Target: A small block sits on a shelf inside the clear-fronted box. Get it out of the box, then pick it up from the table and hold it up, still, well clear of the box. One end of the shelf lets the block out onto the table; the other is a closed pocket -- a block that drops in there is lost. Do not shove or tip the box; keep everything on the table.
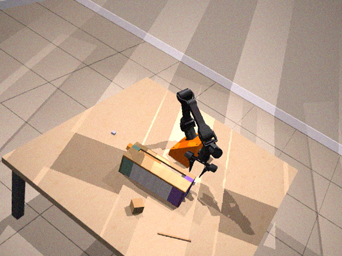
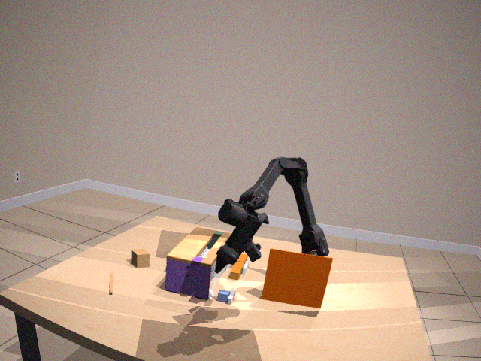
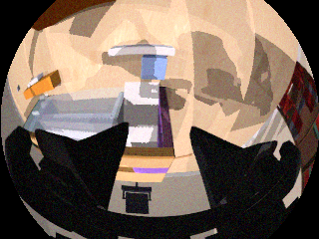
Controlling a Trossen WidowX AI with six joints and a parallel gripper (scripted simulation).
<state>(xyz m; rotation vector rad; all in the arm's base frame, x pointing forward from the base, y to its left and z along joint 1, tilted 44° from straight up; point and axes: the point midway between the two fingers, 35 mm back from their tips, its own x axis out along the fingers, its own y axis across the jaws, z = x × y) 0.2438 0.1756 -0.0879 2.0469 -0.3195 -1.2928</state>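
Now: gripper tip 9 cm above the small blue block, 2 cm past it and 1 cm to the left of it. The rest, counted from my gripper tip: brown cube: 34 cm ahead, 10 cm to the right, 8 cm below; thin stick: 32 cm ahead, 14 cm to the left, 11 cm below; box: 16 cm to the right, 8 cm ahead, 5 cm below.
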